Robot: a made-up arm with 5 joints.
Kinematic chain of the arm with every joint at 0, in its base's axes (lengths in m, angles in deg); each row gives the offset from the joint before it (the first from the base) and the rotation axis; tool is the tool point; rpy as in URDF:
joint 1: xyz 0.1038 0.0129 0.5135 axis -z
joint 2: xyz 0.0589 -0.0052 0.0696 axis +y
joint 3: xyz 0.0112 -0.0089 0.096 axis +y
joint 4: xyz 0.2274 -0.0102 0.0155 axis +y
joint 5: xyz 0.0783 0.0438 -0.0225 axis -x
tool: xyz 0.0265 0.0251 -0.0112 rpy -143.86 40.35 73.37
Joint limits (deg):
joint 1: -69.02..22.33
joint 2: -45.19..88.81
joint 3: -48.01..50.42
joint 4: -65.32..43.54
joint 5: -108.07..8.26
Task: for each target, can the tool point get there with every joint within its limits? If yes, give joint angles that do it. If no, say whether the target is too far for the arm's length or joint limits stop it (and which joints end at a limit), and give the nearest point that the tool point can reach.
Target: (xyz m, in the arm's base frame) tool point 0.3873 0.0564 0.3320
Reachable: yes | joints -0.08 57.93 20.23 -38.67 -54.77
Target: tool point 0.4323 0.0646 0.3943
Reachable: yes | joints -1.08 41.46 4.09 21.49 -42.75
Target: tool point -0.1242 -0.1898 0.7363
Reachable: no: joint limits stop it (at a limit: joint 2, joint 3, joint 4) | nearest point 0.0060 -0.0740 0.9188 | short by 0.252 m
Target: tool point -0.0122 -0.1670 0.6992
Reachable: no: joint limits stop it (at a limit: joint 2, joint 3, joint 4, joint 5) | nearest point 0.0330 -0.0969 0.9188 | short by 0.235 m
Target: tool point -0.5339 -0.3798 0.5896
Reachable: no: too far | nearest point -0.0005 -0.0513 0.4410 | short by 0.644 m
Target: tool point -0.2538 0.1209 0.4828
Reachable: no: joint limits stop it (at a limit: joint 2, joint 3, joint 5) | nearest point -0.0145 0.0486 0.4356 | short by 0.254 m
